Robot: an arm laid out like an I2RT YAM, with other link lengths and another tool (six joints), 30 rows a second.
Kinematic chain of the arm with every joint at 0, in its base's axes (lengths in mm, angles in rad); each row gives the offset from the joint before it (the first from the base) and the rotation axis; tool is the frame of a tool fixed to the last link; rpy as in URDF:
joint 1: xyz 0 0 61.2 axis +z
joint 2: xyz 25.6 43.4 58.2 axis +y
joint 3: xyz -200.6 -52.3 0 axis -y
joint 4: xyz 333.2 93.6 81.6 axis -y
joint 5: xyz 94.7 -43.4 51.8 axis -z
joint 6: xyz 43.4 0 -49.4 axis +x
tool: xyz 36 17 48 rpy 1.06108 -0.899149 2.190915
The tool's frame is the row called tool.
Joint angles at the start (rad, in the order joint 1, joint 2, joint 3, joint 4, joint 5, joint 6):
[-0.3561, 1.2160, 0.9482, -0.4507, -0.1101, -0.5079]
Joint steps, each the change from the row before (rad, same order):
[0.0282, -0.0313, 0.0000, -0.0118, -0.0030, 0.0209]
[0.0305, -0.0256, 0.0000, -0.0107, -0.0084, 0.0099]
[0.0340, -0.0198, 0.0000, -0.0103, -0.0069, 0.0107]
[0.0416, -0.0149, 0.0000, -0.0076, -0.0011, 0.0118]
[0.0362, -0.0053, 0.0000, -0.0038, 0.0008, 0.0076]
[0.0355, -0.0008, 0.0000, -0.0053, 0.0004, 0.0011]
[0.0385, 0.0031, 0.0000, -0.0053, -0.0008, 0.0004]
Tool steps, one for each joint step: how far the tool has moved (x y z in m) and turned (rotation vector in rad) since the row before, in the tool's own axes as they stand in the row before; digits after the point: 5 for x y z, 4 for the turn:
[0.01727, -0.00192, -0.00540, -0.0035, 0.0297, -0.0008]
[0.01702, -0.00459, -0.00370, 0.0085, 0.0339, -0.0087]
[0.01642, -0.00668, -0.00172, 0.0143, 0.0323, -0.0070]
[0.01725, -0.00921, 0.00046, 0.0183, 0.0310, -0.0088]
[0.01293, -0.00921, 0.00250, 0.0198, 0.0229, -0.0082]
[0.01131, -0.01048, 0.00362, 0.0265, 0.0196, -0.0113]
[0.01127, -0.01215, 0.00495, 0.0322, 0.0203, -0.0115]

